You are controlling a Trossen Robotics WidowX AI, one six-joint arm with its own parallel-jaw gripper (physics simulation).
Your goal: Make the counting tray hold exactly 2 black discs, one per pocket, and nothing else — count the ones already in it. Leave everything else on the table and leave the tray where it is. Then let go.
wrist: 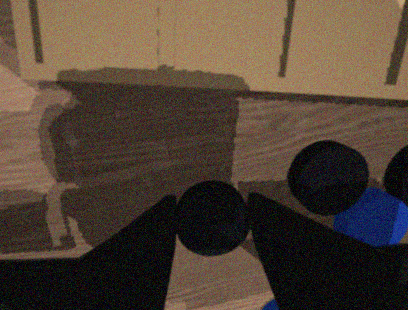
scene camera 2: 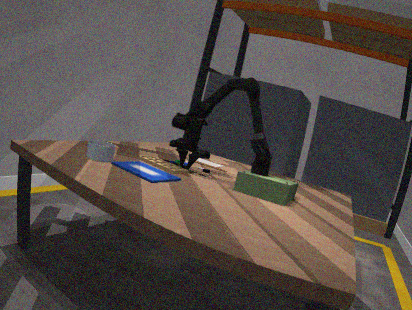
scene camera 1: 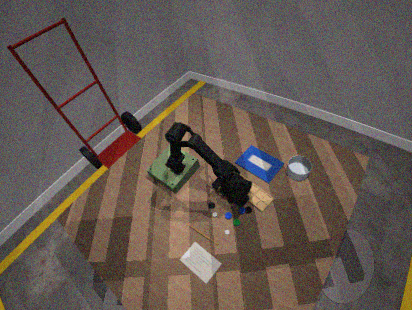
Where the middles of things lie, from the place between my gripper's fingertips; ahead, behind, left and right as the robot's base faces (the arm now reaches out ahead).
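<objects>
I find the tan counting tray [wrist: 343, 55] 7 cm ahead of my hand and 8 cm to the left of it.
</objects>
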